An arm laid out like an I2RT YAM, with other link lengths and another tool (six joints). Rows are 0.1 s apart.
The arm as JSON. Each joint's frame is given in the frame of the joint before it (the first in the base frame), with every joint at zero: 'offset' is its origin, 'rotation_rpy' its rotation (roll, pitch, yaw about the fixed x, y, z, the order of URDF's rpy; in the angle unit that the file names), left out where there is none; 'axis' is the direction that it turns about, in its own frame. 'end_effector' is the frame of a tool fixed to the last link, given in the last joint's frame.
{
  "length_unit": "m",
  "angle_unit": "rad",
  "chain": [
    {
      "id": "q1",
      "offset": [
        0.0,
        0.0,
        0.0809
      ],
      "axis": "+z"
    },
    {
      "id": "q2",
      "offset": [
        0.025,
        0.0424,
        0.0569
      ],
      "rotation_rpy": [
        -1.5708,
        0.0,
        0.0
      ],
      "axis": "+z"
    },
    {
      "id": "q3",
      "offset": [
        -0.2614,
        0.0,
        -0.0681
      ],
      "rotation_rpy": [
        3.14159,
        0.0,
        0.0
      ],
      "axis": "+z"
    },
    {
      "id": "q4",
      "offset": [
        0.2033,
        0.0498,
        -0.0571
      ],
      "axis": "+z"
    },
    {
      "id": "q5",
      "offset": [
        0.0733,
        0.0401,
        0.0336
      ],
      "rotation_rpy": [
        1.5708,
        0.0,
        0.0
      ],
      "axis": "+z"
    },
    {
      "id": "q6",
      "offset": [
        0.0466,
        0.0,
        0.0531
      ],
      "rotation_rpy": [
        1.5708,
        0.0,
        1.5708
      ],
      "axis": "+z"
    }
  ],
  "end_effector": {
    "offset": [
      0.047,
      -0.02,
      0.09
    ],
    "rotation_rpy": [
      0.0,
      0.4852,
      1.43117
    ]
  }
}
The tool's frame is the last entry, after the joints.
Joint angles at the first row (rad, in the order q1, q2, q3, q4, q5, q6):
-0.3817 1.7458 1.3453 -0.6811 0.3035 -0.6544
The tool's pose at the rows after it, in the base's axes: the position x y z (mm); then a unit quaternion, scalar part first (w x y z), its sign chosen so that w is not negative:
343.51, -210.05, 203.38, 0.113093, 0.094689, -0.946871, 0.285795
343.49, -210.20, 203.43, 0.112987, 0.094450, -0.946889, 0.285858
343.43, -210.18, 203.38, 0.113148, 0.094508, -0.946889, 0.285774
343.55, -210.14, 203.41, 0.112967, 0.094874, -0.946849, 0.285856
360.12, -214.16, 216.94, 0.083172, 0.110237, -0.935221, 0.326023
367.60, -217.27, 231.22, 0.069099, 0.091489, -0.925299, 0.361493
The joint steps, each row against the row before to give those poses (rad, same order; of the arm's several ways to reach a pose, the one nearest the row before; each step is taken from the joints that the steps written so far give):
0.0000 0.0000 -0.0001 -0.0004 0.0000 0.0000
-0.0003 0.0000 0.0001 0.0004 0.0000 0.0000
-0.0001 0.0000 -0.0001 -0.0004 0.0000 0.0000
0.0001 0.0000 0.0001 0.0004 -0.0004 -0.0008
0.0019 0.0000 0.0000 0.0995 0.0133 -0.0763
0.0175 -0.0015 0.0041 0.0630 0.0626 -0.0015

